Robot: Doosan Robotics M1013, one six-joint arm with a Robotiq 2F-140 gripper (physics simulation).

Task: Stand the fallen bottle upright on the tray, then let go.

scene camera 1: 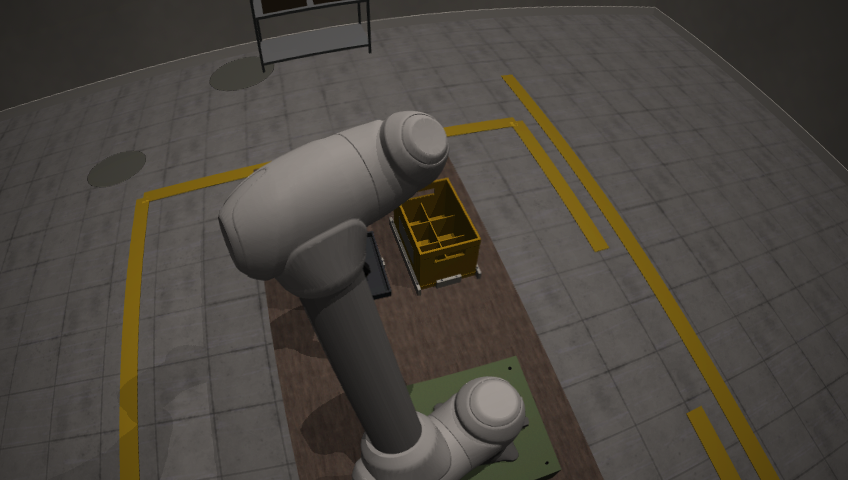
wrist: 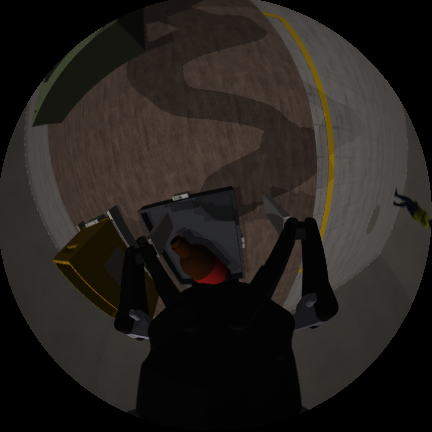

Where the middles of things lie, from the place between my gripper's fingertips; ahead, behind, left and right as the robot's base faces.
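I find the brown bottle (wrist: pixel 196 260) 30 mm below my hand and 40 mm to the right of it, and the bottle is also 140 mm ahead of my hand.
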